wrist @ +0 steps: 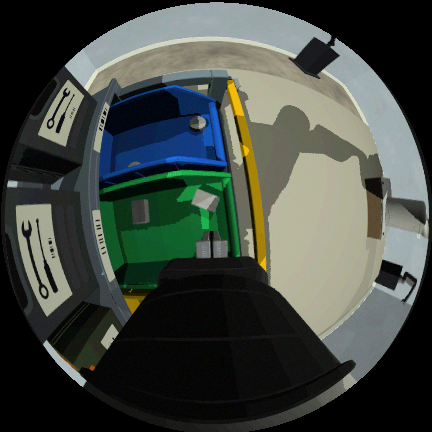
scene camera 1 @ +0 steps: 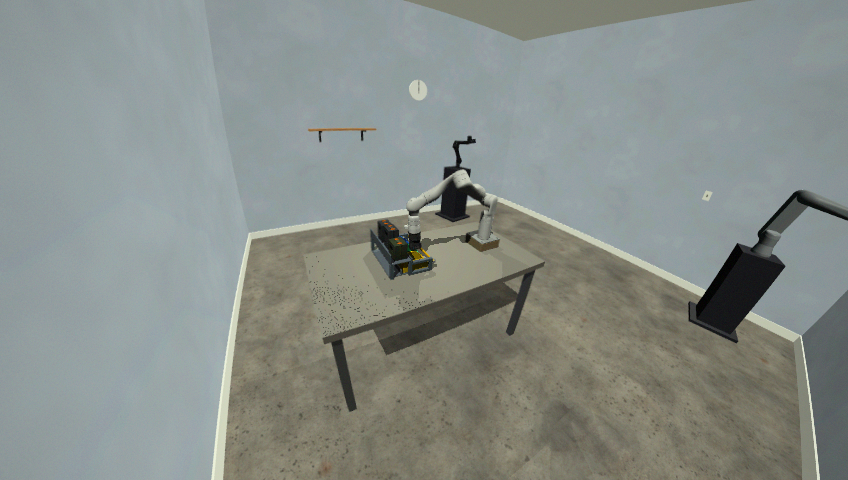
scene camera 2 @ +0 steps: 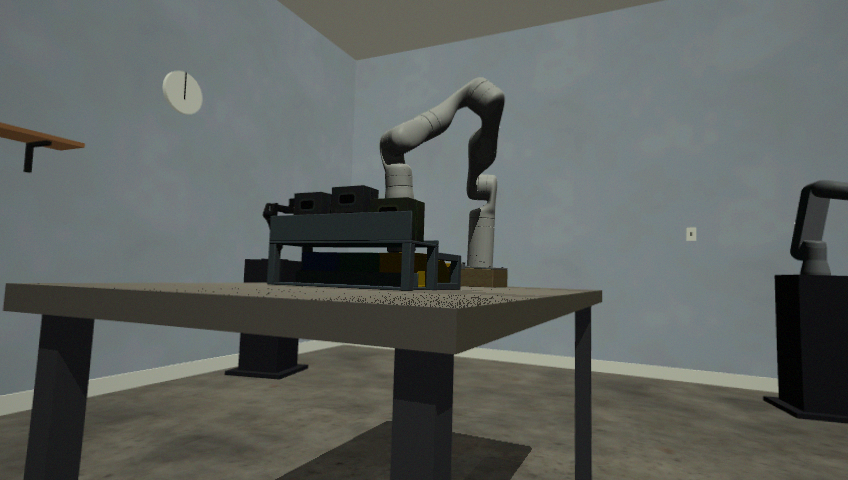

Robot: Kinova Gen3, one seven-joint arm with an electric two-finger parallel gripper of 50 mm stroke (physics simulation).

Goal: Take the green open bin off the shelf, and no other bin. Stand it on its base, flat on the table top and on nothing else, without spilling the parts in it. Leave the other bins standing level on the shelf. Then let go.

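Frame: origin at the arm's base, x ahead, y left, z up, level; metres.
Seen in the pictures: gripper, fingertip midpoint: (wrist: 210, 239) (scene camera 1: 414, 254); arm's base at its link origin: (wrist: 387, 211) (scene camera 1: 483, 236) (scene camera 2: 479, 266).
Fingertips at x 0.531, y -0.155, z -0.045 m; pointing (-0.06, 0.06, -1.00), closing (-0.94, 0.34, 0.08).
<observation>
Offsets run from my fingertips to a thing's top centre. "spot": to the spot under its first point.
The green open bin @(spot: dx +0.061, dy -0.011, dz -0.016 m) (wrist: 165, 245) (scene camera 2: 358, 261) stands in the shelf (wrist: 94, 175) (scene camera 2: 339, 227) (scene camera 1: 380, 260), between the blue bin and a yellow bin. Two grey block-shaped parts, one @(dx +0.074, dy -0.066, dz -0.001 m) (wrist: 140, 211) towards the back and one @(dx -0.011, dy -0.047, dz -0.001 m) (wrist: 205, 200) towards the front, lie in it. My gripper (wrist: 210, 239) points down over the green bin, near its front wall. Its two fingers are together with nothing between them. Whether the fingertips touch the bin cannot be told. In scene camera 1 the fingertips and the green bin are hidden or too small to make out.
The blue bin @(spot: dx +0.040, dy -0.160, dz -0.016 m) (wrist: 145, 142) holds a round metal part @(dx -0.039, dy -0.156, dz -0.006 m) (wrist: 198, 123). Part of a yellow bin @(spot: dx +0.153, dy +0.057, dz -0.011 m) (wrist: 136, 300) shows on the other side. A yellow bar @(dx -0.051, dy -0.011, dz +0.040 m) (wrist: 254, 195) runs along the front. Dark cases @(spot: dx +0.078, dy -0.165, dz +0.121 m) (wrist: 67, 110) @(dx +0.139, dy -0.062, dz +0.208 m) (wrist: 30, 240) (scene camera 2: 354, 201) and a dark-green case @(dx +0.171, dy +0.052, dz +0.173 m) (wrist: 82, 340) (scene camera 1: 398, 248) stand higher behind.
</observation>
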